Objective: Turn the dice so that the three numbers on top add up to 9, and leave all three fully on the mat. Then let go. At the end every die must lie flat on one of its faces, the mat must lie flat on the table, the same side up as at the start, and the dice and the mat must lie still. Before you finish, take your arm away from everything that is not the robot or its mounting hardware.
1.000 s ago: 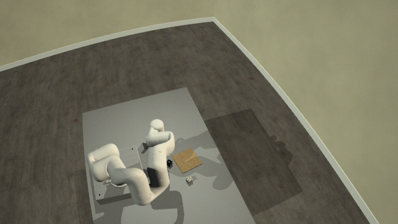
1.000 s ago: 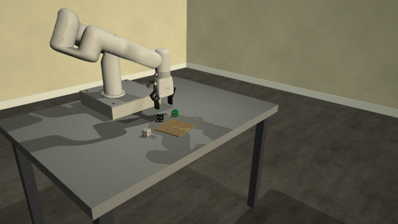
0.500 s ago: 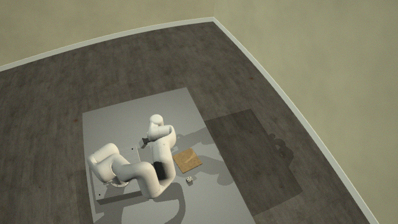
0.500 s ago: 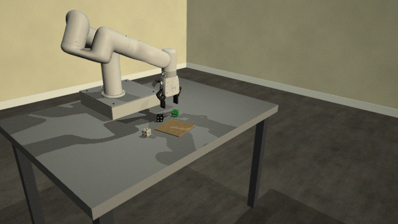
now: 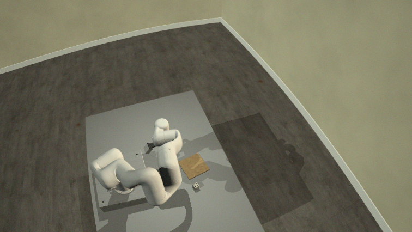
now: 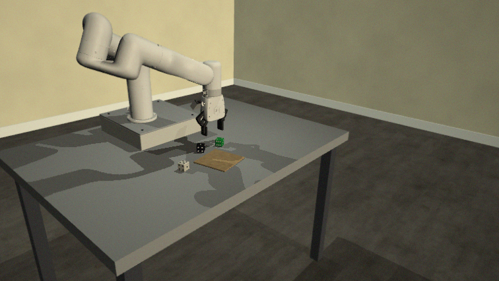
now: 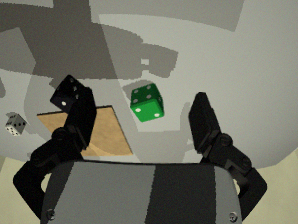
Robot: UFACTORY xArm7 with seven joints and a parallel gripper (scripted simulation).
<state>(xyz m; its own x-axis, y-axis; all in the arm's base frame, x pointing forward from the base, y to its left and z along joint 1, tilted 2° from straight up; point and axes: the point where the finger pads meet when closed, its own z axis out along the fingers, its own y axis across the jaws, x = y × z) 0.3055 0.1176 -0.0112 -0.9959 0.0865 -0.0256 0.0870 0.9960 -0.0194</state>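
My hand is 4 cm short of the green die and 4 cm above it. The rest, counted from my hand: black die 9 cm to the right, 4 cm below, 2 cm ahead; then white die 25 cm to the right, 8 cm ahead, 4 cm below; then tan mat 13 cm ahead, 11 cm to the right, 6 cm below.
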